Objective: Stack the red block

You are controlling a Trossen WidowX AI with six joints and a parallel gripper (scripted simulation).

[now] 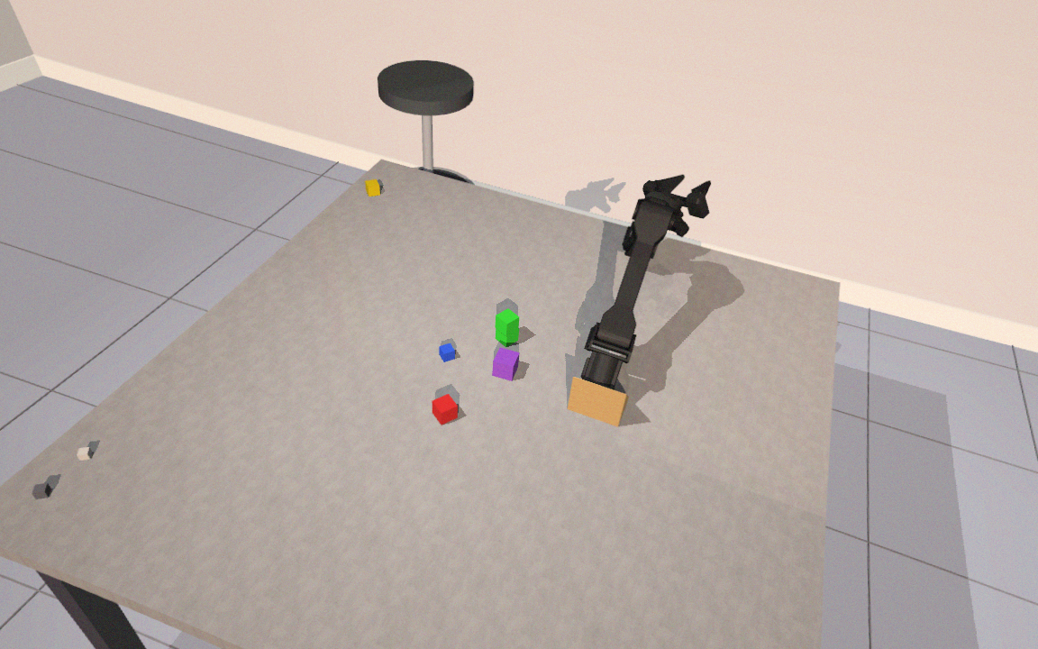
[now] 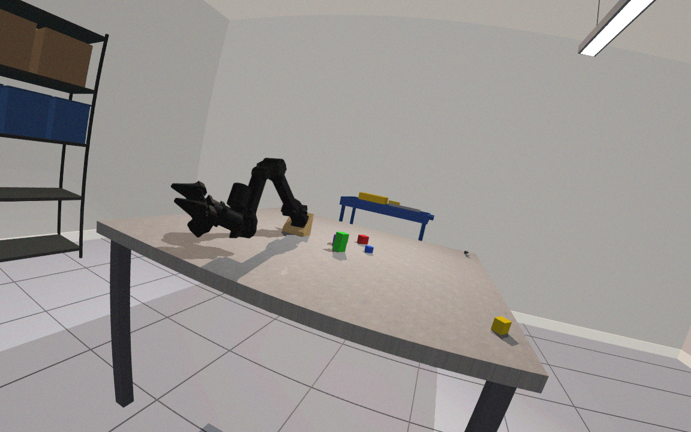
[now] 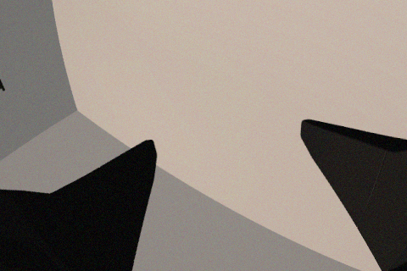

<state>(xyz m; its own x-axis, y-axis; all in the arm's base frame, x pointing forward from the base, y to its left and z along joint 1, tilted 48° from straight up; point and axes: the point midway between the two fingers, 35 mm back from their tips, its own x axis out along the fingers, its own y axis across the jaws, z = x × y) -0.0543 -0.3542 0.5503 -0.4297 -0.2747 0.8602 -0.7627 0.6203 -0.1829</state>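
Now: gripper tip 34 cm short of the red block, 81 cm to the right of it and 15 cm above it. Also, from my gripper tip: yellow block 83 cm ahead, 16 cm to the left, 16 cm below; then small blue block 40 cm ahead, 66 cm to the left, 16 cm below; then purple block 27 cm ahead, 66 cm to the left, 15 cm below.
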